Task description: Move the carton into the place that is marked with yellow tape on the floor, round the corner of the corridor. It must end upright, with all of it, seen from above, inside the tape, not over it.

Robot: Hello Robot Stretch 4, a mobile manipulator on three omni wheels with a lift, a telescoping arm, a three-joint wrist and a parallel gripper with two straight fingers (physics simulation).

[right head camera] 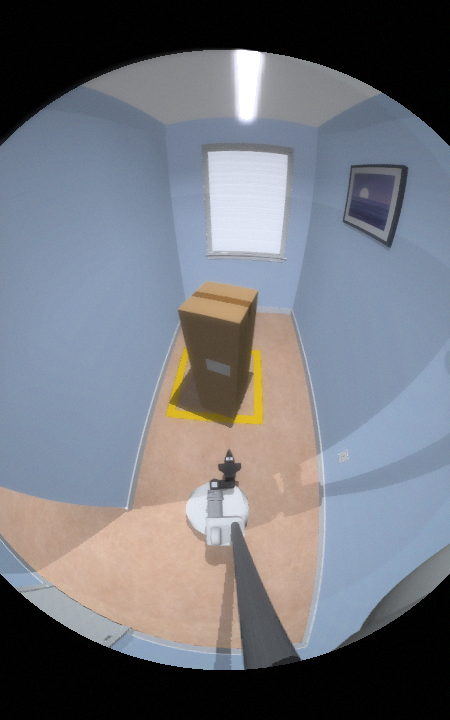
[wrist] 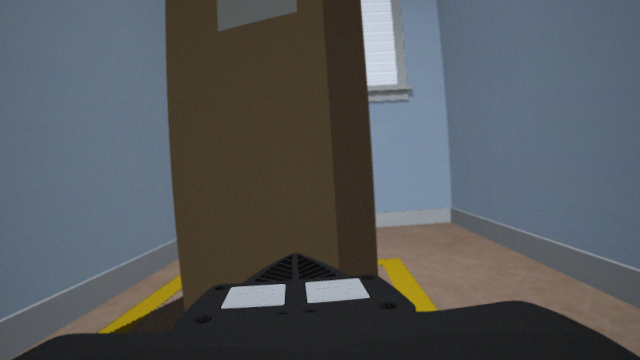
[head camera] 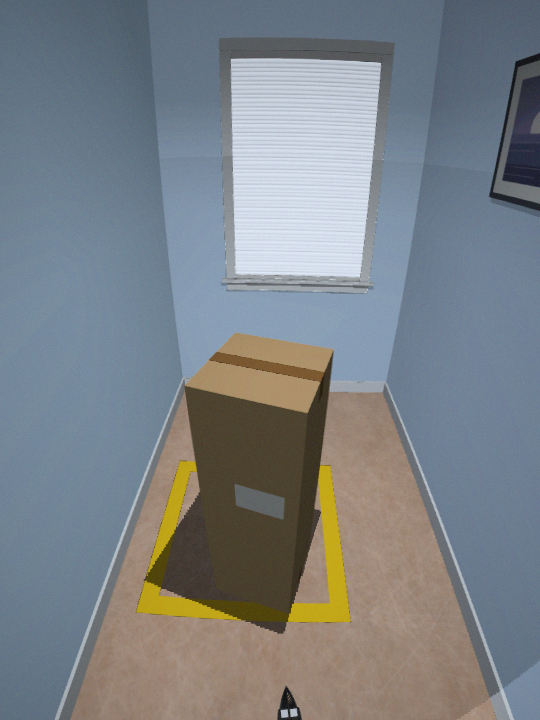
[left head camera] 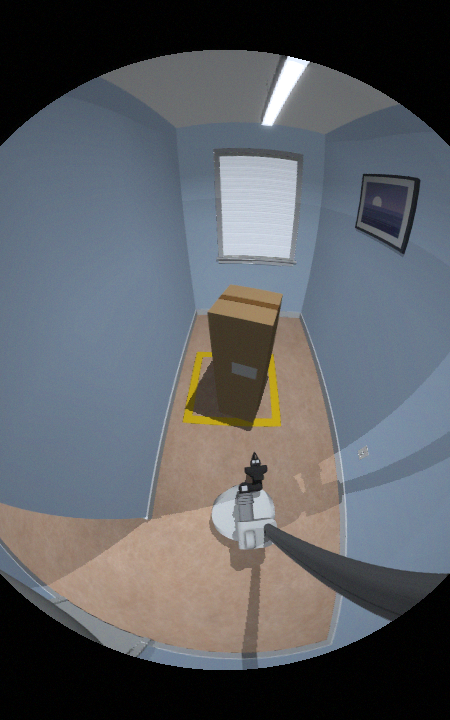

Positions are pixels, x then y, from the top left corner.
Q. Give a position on a yellow tape square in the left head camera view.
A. At 275, 414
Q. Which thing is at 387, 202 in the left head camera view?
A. A framed picture.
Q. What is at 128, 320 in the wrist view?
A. A yellow tape square.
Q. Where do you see a window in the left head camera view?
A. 257, 191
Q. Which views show the tall brown carton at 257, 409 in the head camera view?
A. The right head camera view, the wrist view, the head camera view and the left head camera view: all of them.
